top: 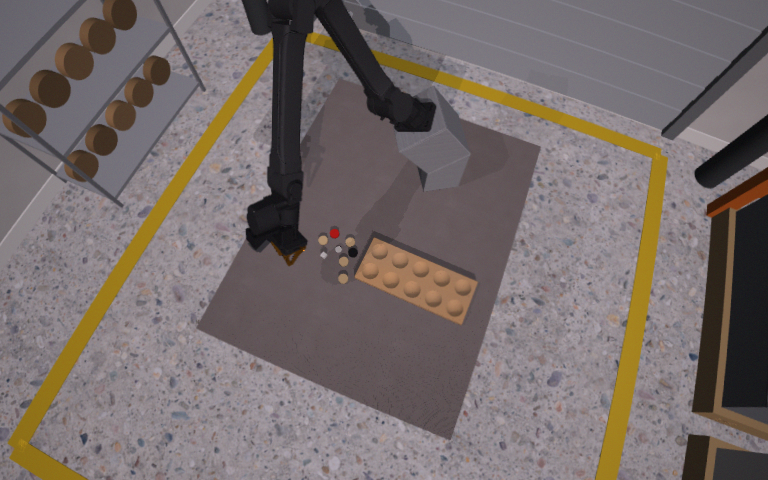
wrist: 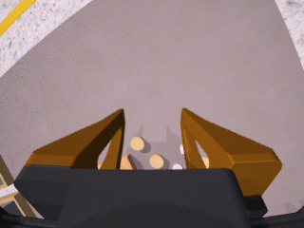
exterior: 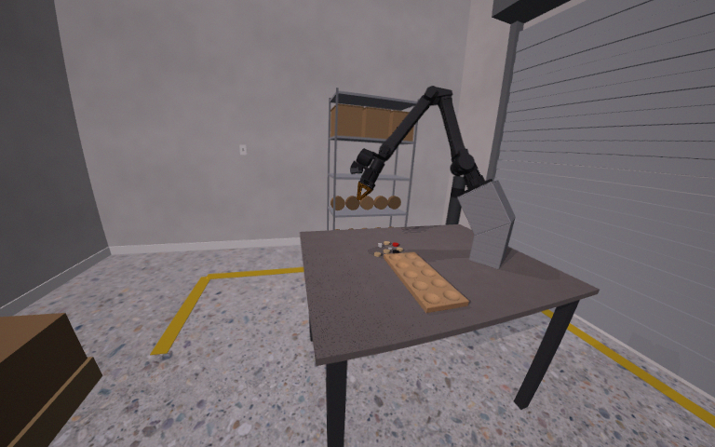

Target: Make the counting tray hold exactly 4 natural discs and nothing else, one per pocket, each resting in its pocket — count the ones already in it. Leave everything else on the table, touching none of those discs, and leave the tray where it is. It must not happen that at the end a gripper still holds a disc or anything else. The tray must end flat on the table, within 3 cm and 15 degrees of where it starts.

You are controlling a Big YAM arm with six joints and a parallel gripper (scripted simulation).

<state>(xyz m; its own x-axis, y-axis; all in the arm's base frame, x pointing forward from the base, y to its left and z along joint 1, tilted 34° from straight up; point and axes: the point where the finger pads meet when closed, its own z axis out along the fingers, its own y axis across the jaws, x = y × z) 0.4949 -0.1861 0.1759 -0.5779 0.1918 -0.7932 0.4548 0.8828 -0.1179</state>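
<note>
My hand is 24 cm above the red piece, 19 cm past it and 6 cm to the right of it. The rest, counted from my hand: white cube 23 cm below, 11 cm behind, 5 cm to the left; white disc 24 cm below, 14 cm behind, 9 cm to the left; black piece 24 cm below, 14 cm to the left, 14 cm behind.
</note>
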